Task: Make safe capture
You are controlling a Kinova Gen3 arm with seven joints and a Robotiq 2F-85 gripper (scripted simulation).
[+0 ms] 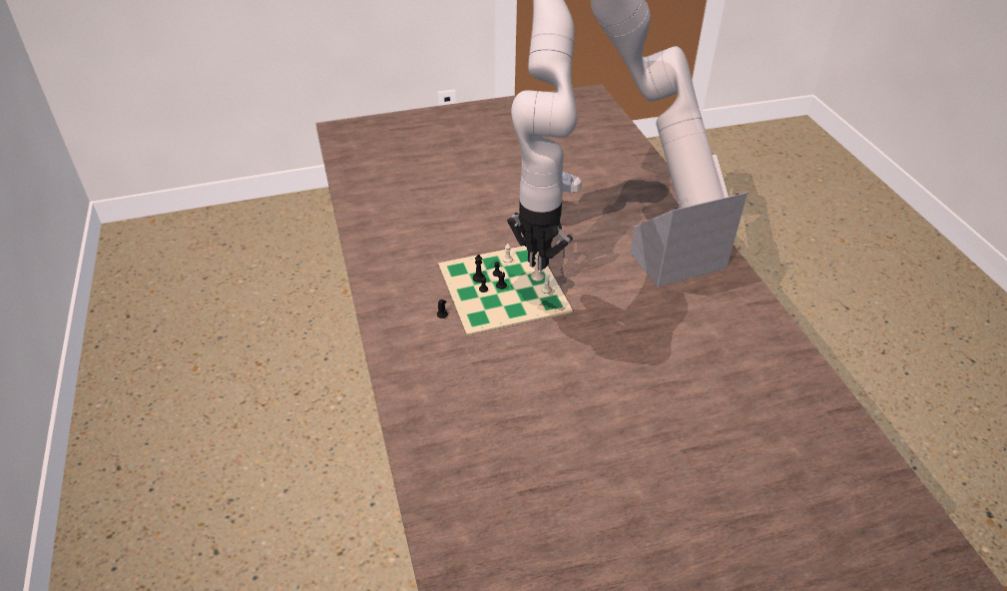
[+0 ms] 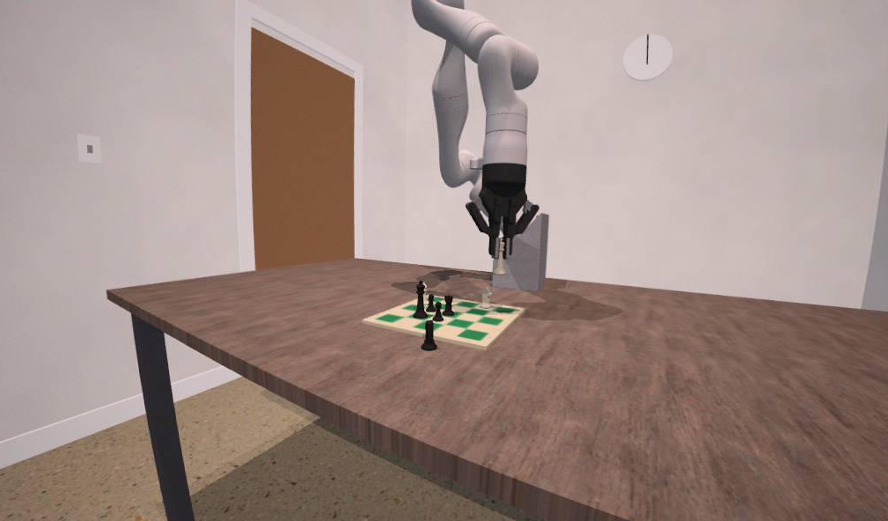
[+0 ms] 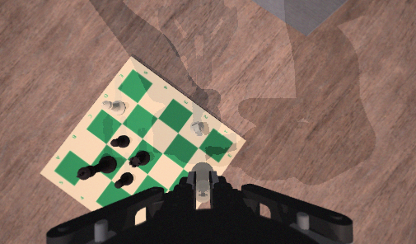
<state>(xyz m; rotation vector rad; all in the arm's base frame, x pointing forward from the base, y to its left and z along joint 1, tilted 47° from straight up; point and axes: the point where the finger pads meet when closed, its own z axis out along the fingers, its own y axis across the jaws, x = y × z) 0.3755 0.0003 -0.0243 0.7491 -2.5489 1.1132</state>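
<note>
My gripper is now 4 cm short of the cream chessboard, 8 cm to the left of it and 12 cm above it. Also, from my hand: white pawn: 15 cm to the right, 10 cm below; black king: 8 cm ahead, 12 cm to the right, 9 cm below.
</note>
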